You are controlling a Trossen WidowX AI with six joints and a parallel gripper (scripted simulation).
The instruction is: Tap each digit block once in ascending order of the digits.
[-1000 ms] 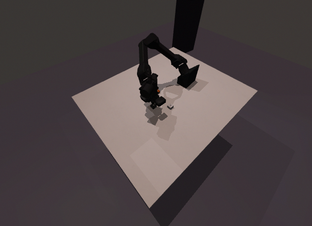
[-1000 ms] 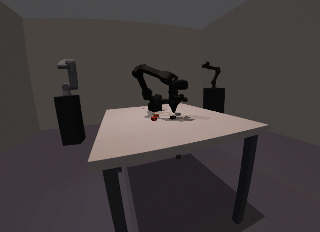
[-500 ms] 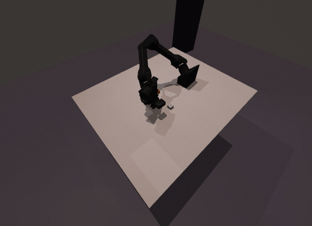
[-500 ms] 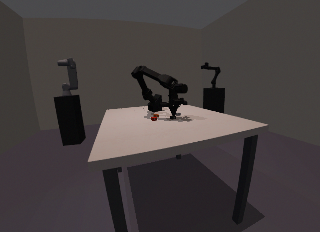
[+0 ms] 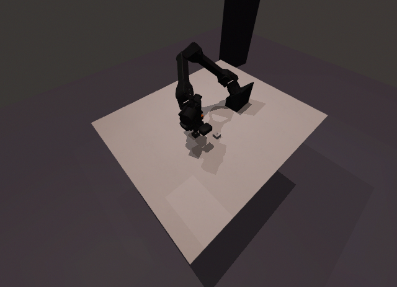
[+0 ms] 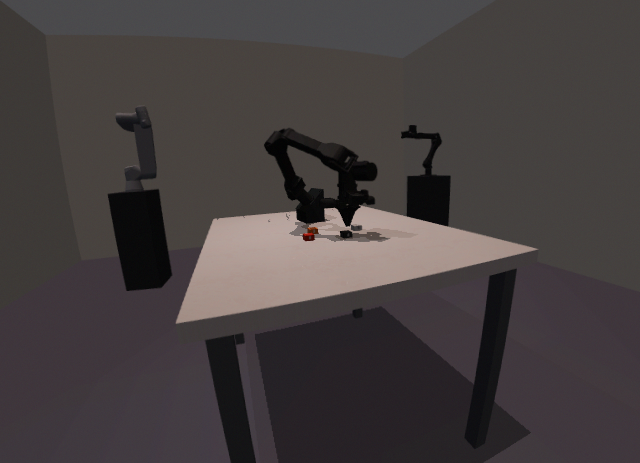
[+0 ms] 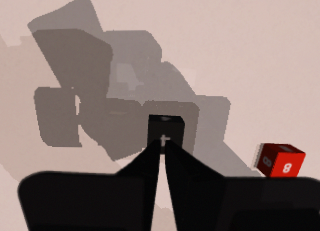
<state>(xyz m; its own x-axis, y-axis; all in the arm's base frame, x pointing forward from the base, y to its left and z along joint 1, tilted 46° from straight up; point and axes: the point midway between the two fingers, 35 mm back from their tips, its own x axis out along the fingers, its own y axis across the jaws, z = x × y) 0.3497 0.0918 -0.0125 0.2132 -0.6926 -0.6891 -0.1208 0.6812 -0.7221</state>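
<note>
Now: the black block 30 mm below my gripper tip. Also, from my gripper tip: grey block (100 mm behind, 70 mm to the left, 30 mm below); red block (140 mm to the right, 30 mm below, 10 mm behind); orange block (100 mm to the right, 100 mm behind, 30 mm below).
</note>
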